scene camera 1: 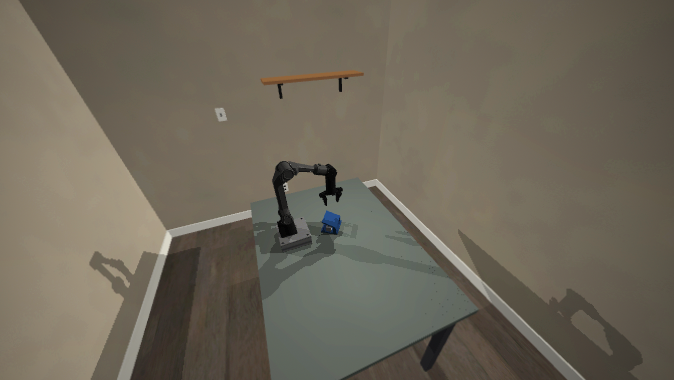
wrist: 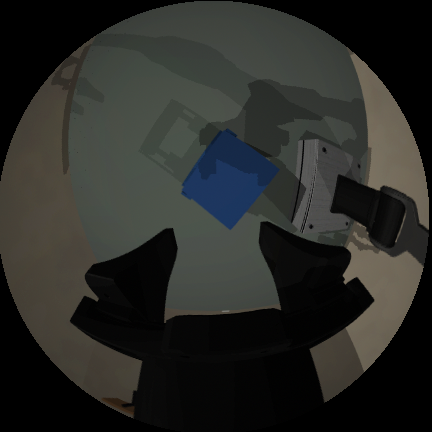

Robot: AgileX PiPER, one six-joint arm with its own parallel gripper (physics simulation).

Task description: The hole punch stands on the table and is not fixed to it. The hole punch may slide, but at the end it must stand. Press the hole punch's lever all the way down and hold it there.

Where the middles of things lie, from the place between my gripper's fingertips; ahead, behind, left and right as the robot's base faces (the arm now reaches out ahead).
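I see the blue lever [wrist: 231,175], and it is 100 mm below my hand, 30 mm to the right of it and 20 mm behind it.
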